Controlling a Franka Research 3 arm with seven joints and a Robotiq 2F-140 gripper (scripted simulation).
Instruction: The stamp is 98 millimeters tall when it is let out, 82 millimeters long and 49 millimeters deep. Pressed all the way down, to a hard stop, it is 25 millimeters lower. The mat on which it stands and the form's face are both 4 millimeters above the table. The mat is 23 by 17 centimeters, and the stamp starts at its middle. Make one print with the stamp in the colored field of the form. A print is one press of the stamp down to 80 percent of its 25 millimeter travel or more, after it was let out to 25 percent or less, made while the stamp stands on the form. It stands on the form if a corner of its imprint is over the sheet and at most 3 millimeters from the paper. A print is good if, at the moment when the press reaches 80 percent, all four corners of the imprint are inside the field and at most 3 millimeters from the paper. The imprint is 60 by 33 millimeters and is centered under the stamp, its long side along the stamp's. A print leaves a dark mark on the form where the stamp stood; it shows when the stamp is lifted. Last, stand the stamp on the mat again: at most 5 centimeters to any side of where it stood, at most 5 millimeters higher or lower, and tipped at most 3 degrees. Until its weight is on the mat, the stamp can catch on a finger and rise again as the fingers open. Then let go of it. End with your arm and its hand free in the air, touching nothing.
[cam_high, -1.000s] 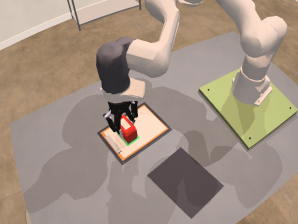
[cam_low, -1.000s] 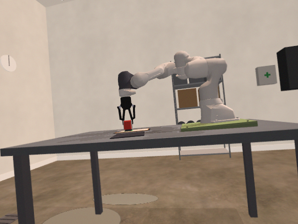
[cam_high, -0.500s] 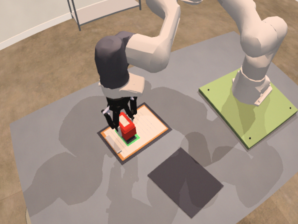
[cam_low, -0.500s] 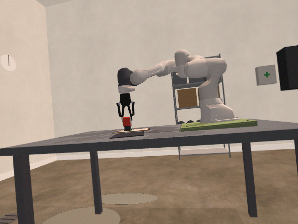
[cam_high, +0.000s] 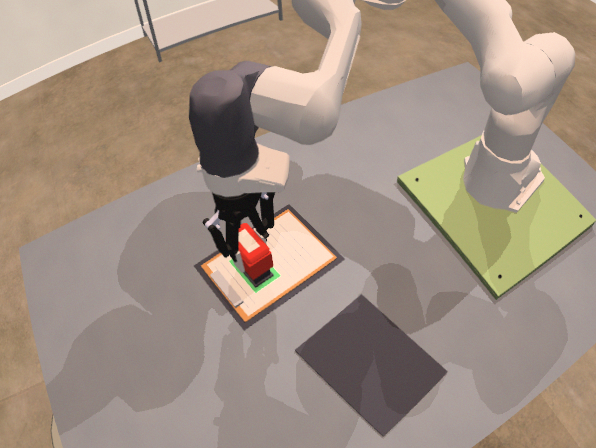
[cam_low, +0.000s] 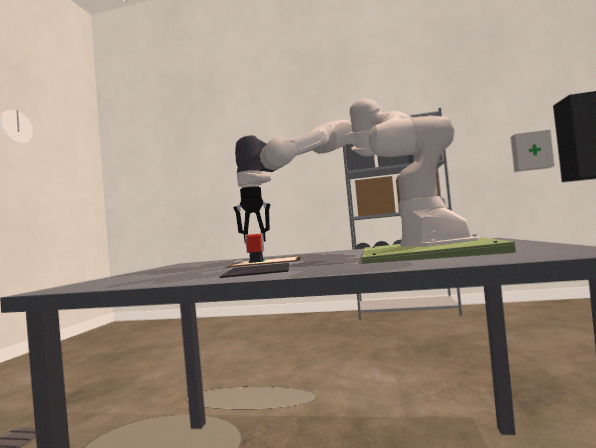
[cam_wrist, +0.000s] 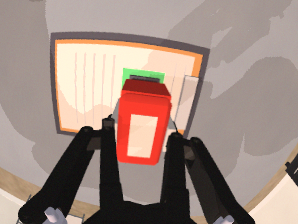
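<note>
The form lies 20 mm behind my hand and 70 mm below it. Also, from my hand: red stamp (20 mm below).
</note>
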